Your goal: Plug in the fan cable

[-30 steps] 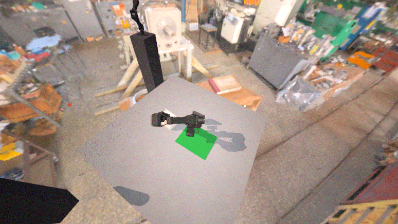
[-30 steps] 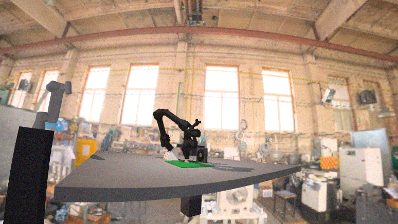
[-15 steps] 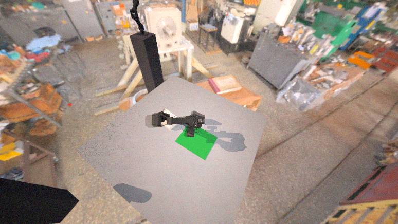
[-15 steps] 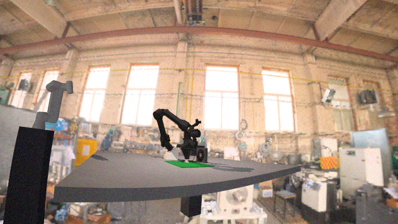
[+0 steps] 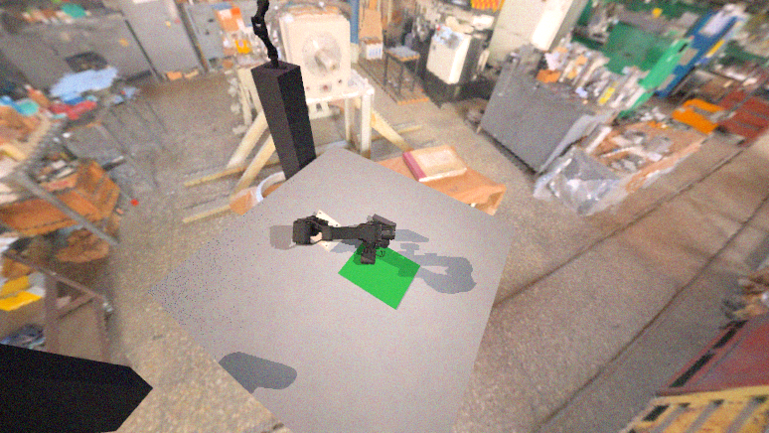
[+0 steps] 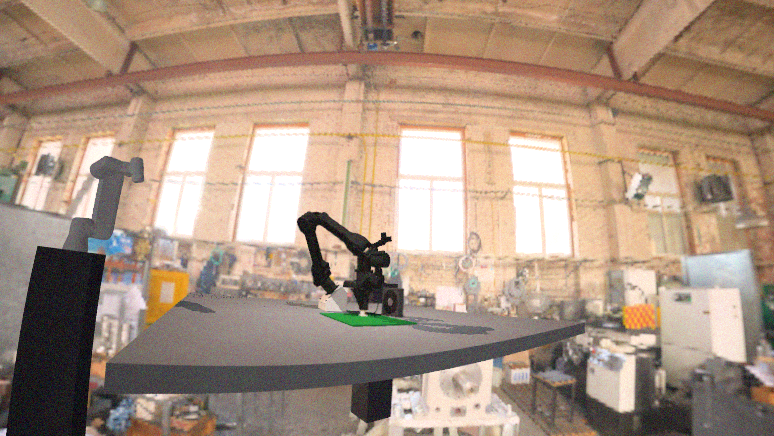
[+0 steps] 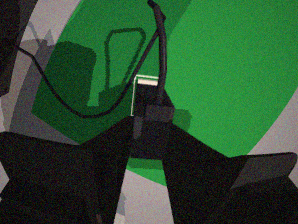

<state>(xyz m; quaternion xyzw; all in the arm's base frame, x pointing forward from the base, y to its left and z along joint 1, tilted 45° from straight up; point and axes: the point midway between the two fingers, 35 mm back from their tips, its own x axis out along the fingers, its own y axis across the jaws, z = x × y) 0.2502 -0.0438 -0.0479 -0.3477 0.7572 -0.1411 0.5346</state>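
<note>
The dark plug lies 10 mm ahead of my gripper tip and 10 mm above it. From my gripper tip the other things lie so: flat green board (80 mm ahead, 50 mm below, 30 mm to the right); then black fan (150 mm to the left, 20 mm above).
</note>
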